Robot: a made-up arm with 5 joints. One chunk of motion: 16 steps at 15 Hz.
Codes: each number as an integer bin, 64 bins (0 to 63) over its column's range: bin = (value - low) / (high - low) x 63, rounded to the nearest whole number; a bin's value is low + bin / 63 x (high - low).
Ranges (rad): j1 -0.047..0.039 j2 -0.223..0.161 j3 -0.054..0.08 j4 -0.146..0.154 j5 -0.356..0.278
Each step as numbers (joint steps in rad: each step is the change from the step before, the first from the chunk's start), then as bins.
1 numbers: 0.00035 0.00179 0.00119 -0.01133 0.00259
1 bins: 35 37 26 28 36
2 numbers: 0.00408 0.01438 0.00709 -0.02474 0.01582
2 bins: 37 39 29 25 37
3 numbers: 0.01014 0.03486 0.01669 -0.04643 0.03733
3 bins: 42 42 33 21 39
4 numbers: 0.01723 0.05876 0.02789 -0.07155 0.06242
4 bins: 47 46 39 16 42
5 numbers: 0.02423 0.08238 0.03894 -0.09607 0.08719
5 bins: 52 50 44 10 44
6 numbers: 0.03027 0.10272 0.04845 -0.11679 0.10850
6 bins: 57 53 48 6 46
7 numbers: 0.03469 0.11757 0.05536 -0.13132 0.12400
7 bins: 60 56 51 3 48
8 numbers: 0.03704 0.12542 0.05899 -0.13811 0.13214
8 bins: 62 57 53 2 49
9 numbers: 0.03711 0.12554 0.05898 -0.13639 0.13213
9 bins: 62 57 53 2 49
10 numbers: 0.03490 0.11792 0.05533 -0.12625 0.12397
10 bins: 60 56 51 4 48
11 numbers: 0.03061 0.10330 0.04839 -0.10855 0.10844
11 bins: 57 54 48 8 46
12 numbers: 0.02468 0.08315 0.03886 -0.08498 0.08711
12 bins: 53 50 44 13 44
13 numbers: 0.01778 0.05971 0.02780 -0.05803 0.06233
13 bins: 47 46 38 18 42
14 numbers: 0.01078 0.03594 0.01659 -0.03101 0.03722
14 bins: 42 42 33 24 39
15 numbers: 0.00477 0.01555 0.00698 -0.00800 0.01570
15 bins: 38 39 29 29 37
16 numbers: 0.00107 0.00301 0.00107 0.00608 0.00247
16 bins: 35 37 26 32 36
